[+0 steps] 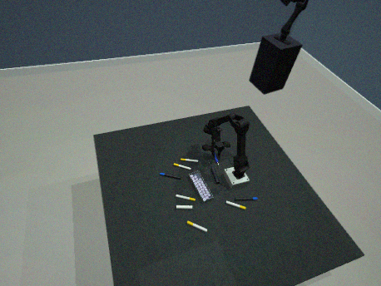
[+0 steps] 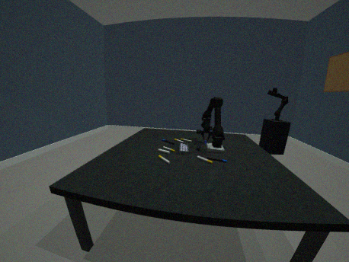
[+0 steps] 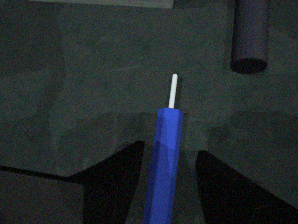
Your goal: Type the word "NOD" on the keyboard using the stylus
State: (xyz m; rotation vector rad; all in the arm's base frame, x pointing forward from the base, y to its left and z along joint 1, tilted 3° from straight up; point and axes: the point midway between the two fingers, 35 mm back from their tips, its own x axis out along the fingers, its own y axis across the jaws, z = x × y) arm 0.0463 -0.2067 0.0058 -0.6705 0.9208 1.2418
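Right now my gripper tip is 20 mm to the right of the blue stylus and 20 mm above it. Round my gripper tip: thin white tip: 10 mm ahead, 50 mm to the left, 20 mm below.
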